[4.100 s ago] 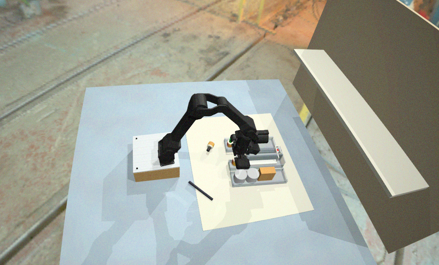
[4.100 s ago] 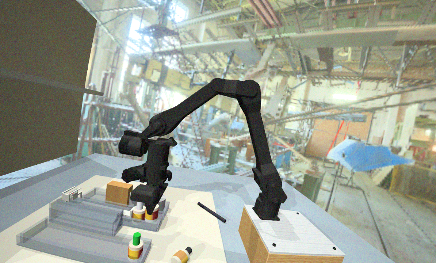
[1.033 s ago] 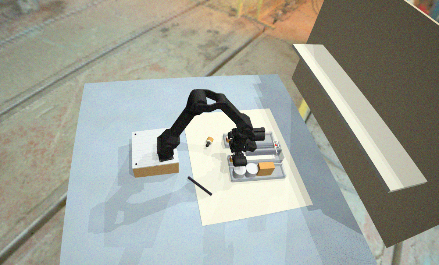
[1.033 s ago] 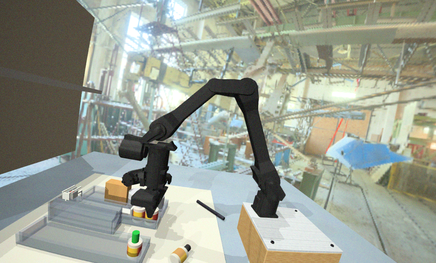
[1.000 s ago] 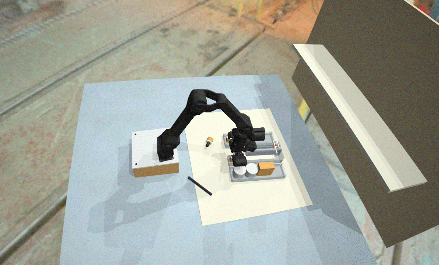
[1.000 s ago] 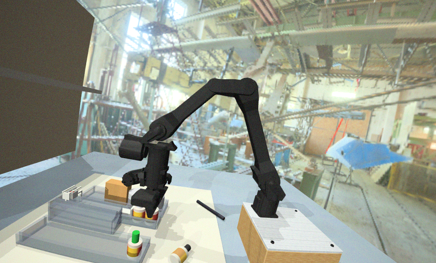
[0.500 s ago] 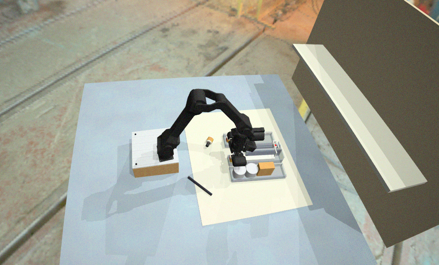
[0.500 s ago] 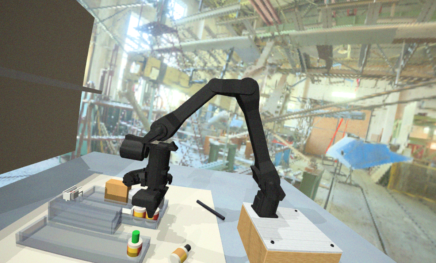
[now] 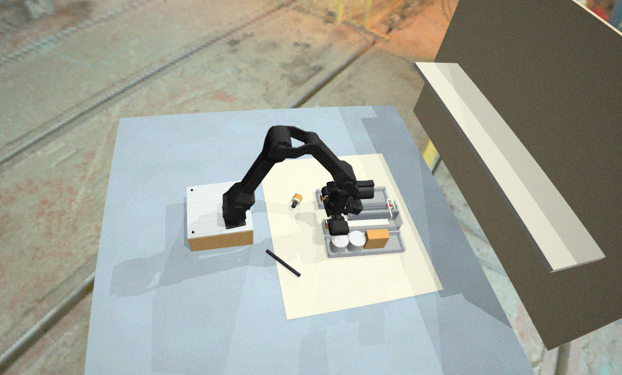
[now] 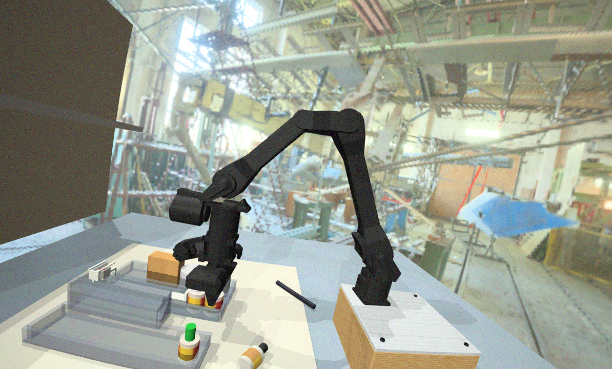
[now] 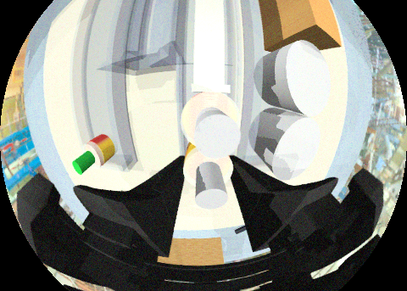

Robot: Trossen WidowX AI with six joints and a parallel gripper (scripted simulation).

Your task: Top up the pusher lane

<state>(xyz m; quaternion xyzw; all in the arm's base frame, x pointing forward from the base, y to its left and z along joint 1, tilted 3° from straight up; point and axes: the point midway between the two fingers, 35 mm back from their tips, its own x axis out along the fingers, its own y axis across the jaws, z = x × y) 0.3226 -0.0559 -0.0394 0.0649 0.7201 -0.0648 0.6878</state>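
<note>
Now: the white pusher plate 15 cm ahead of my gripper tip and 2 cm above it. Round my gripper tip: tan box: 13 cm ahead, 10 cm to the right, 1 cm above; then small bottle: 9 cm behind, 13 cm to the left, 2 cm below; then black rod: 20 cm behind, 9 cm to the right, 3 cm below.
</note>
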